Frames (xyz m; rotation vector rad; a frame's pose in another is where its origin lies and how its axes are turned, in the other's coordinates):
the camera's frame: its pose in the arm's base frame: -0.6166 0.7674 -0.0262 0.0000 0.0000 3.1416
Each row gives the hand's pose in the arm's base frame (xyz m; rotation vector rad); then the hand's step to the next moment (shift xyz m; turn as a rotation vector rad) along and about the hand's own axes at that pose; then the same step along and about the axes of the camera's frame.
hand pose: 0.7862 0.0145 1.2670 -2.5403 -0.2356 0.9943
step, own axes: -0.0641 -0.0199 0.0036 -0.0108 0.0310 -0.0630
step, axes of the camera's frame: 0.0496 -0.0002 0.0453 -0.0353 0.0504 0.0355
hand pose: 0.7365 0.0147 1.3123 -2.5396 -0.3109 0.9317
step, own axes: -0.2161 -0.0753 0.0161 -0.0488 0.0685 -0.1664
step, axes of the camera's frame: 0.1777 0.0023 0.1450 -0.0771 0.1283 0.1112
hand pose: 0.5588 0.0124 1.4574 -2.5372 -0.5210 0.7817
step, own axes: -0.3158 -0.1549 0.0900 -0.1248 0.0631 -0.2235
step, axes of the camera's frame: 0.3315 -0.0083 0.1480 -0.0515 0.1758 0.1896
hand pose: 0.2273 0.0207 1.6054 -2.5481 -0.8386 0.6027
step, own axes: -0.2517 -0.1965 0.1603 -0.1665 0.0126 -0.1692
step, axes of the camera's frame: 0.3551 -0.0246 0.0306 0.0296 0.1521 0.1803
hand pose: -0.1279 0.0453 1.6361 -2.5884 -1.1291 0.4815
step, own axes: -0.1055 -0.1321 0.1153 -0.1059 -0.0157 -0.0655
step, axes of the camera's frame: 0.2005 -0.0217 -0.0347 0.0514 0.0762 0.0854
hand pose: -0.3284 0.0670 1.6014 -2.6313 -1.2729 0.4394
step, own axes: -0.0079 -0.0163 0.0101 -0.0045 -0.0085 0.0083
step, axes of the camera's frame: 0.0200 -0.0042 -0.0033 0.0117 -0.0020 -0.0045
